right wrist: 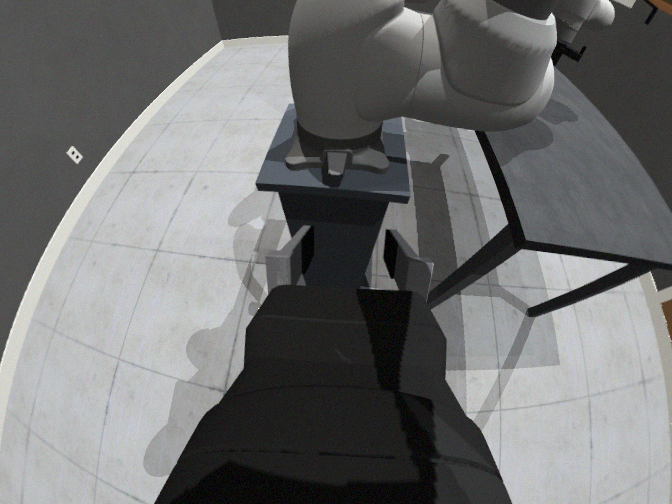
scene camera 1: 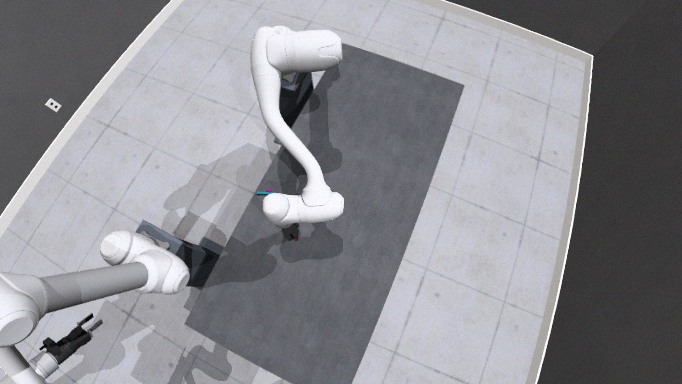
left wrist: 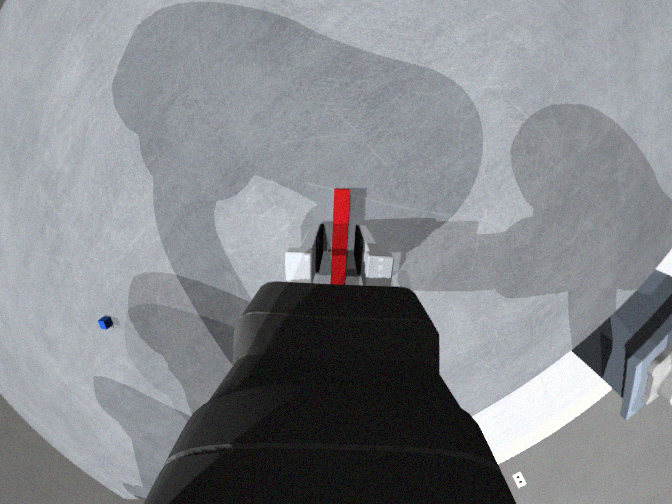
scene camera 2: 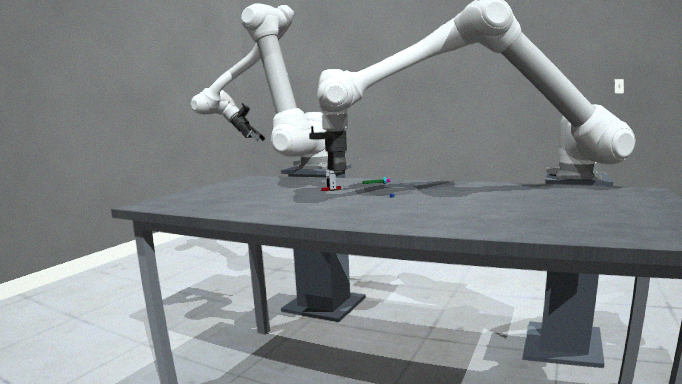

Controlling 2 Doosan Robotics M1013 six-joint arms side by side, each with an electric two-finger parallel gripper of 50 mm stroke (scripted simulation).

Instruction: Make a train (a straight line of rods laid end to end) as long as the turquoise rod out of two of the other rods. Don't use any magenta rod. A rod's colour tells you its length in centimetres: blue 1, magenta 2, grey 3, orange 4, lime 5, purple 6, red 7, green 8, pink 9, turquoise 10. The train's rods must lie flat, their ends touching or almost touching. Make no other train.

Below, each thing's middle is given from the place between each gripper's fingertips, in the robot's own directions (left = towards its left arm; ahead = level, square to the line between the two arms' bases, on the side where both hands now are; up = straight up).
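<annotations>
The red rod (left wrist: 341,196) is 2 cm below my left hand (scene camera 2: 331,188). Counted from my right hand (scene camera 1: 97,318), the rod is 77 cm to the left, 52 cm ahead and 15 cm below. Going by its middle, the red rod is nearer to my left hand than to my right hand.
</annotations>
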